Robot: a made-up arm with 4 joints.
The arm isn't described. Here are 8 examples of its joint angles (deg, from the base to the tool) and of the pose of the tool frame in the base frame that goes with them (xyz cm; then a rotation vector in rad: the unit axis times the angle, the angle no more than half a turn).
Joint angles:
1: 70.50 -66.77 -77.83 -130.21
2: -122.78 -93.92 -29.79 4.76
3: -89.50 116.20 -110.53 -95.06
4: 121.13 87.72 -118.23 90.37
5: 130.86 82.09 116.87 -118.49
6: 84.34 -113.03 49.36 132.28
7: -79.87 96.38 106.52 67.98
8: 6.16 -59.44 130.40 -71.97
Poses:
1: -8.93 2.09 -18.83 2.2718 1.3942 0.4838
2: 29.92 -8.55 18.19 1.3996 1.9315 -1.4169
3: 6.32 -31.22 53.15 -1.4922 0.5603 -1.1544
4: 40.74 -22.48 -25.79 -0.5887 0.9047 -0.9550
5: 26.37 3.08 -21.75 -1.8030 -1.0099 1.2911
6: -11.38 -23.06 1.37 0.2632 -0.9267 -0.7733
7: -24.15 4.56 42.53 -0.7733 -1.2803 1.2514
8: -53.18 -19.66 23.72 1.0976 -2.6542 0.3483
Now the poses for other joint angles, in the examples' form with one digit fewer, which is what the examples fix.
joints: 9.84 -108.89 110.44 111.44
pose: -30.5 -39.8 17.4 0.124 0.542 -1.789
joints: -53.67 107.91 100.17 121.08
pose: -27.1 2.5 25.7 -1.651 -2.356 0.545
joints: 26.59 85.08 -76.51 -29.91
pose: -18.0 -28.0 -9.8 -0.510 0.357 -1.291
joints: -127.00 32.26 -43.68 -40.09
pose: 3.3 -6.7 35.3 -0.485 2.775 -0.446
